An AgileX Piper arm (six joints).
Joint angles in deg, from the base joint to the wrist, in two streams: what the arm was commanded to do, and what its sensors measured. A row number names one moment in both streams.
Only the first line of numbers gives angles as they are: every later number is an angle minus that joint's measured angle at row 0.
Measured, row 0: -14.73 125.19 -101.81 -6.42 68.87 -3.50
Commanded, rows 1 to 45: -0.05 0.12 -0.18 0.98 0.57 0.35; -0.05 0.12 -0.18 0.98 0.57 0.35; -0.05 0.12 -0.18 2.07 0.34 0.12; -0.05 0.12 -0.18 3.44 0.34 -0.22; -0.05 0.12 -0.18 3.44 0.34 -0.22; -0.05 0.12 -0.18 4.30 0.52 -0.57; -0.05 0.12 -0.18 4.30 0.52 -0.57; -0.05 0.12 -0.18 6.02 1.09 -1.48; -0.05 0.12 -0.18 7.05 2.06 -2.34; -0.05 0.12 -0.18 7.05 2.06 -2.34; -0.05 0.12 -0.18 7.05 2.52 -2.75; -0.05 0.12 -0.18 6.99 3.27 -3.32; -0.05 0.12 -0.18 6.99 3.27 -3.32; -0.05 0.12 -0.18 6.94 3.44 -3.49; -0.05 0.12 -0.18 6.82 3.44 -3.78; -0.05 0.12 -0.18 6.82 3.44 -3.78; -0.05 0.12 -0.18 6.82 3.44 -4.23; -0.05 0.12 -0.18 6.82 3.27 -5.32; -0.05 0.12 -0.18 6.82 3.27 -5.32; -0.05 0.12 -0.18 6.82 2.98 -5.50; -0.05 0.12 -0.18 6.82 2.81 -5.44; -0.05 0.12 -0.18 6.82 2.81 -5.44; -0.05 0.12 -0.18 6.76 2.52 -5.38; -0.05 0.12 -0.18 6.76 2.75 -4.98; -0.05 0.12 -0.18 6.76 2.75 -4.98; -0.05 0.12 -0.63 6.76 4.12 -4.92; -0.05 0.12 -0.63 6.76 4.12 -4.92; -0.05 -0.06 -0.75 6.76 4.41 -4.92; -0.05 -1.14 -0.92 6.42 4.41 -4.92; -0.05 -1.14 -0.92 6.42 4.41 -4.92; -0.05 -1.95 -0.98 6.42 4.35 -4.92; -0.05 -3.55 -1.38 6.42 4.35 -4.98; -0.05 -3.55 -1.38 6.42 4.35 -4.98; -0.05 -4.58 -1.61 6.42 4.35 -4.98; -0.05 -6.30 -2.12 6.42 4.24 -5.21; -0.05 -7.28 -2.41 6.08 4.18 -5.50; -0.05 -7.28 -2.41 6.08 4.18 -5.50; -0.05 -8.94 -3.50 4.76 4.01 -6.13; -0.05 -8.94 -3.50 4.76 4.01 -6.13; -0.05 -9.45 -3.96 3.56 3.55 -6.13; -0.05 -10.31 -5.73 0.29 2.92 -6.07; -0.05 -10.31 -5.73 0.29 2.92 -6.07; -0.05 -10.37 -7.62 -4.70 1.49 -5.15; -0.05 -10.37 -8.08 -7.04 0.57 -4.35; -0.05 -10.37 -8.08 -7.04 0.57 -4.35
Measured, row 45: 0.06 -9.97 -6.48 -0.97 0.97 -5.27
